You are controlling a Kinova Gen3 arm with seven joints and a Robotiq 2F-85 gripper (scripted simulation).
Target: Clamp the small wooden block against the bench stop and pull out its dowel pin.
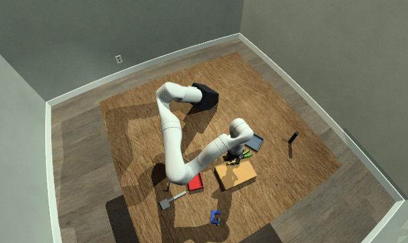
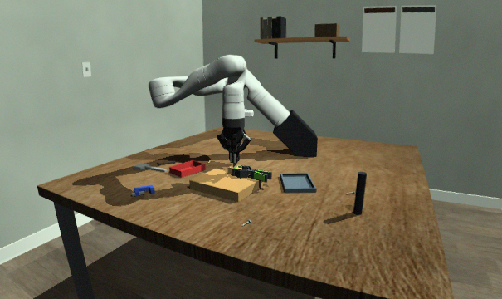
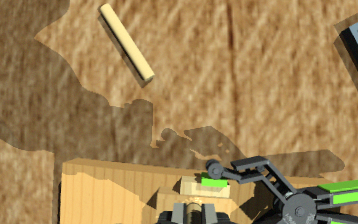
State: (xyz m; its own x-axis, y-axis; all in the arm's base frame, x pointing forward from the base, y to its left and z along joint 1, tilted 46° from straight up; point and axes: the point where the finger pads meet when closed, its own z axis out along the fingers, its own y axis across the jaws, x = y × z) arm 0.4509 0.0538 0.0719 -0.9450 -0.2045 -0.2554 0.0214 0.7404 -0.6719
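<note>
My hand is 20 mm above the dowel pin. The rest, counted from my hand: thin pale stick: 120 mm behind, 90 mm below, 50 mm to the right; small wooden block: 50 mm below; tan bench board: 70 mm below, 60 mm ahead.
</note>
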